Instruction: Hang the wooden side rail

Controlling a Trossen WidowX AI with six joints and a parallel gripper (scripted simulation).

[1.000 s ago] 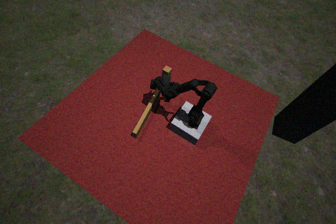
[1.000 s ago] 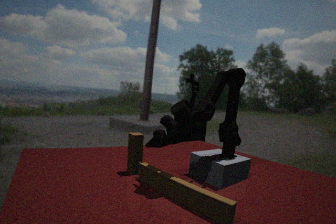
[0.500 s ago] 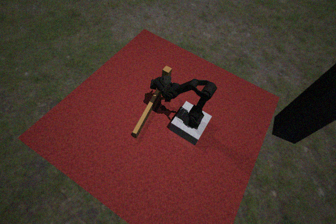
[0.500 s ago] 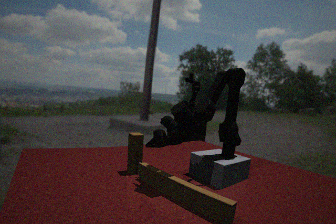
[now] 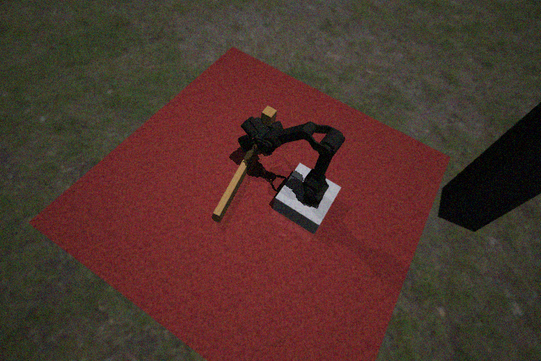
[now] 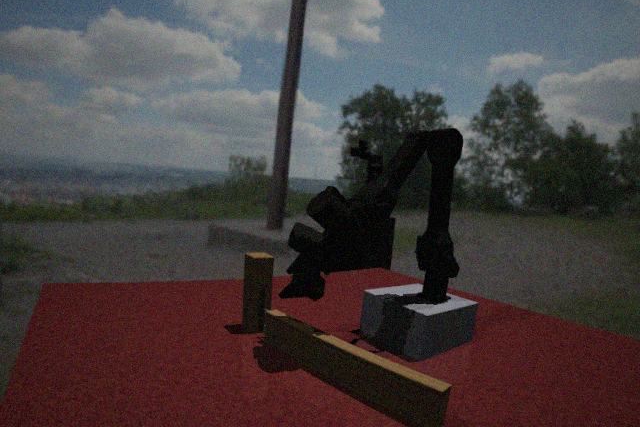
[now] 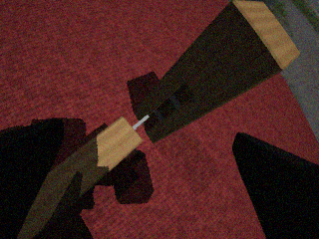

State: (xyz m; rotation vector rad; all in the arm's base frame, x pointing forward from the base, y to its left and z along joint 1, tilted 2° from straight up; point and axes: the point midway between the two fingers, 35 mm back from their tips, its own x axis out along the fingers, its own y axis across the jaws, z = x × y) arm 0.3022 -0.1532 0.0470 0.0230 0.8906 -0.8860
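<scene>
My gripper tip is now 9 cm to the left of the wooden headboard post and 5 cm above it.
</scene>
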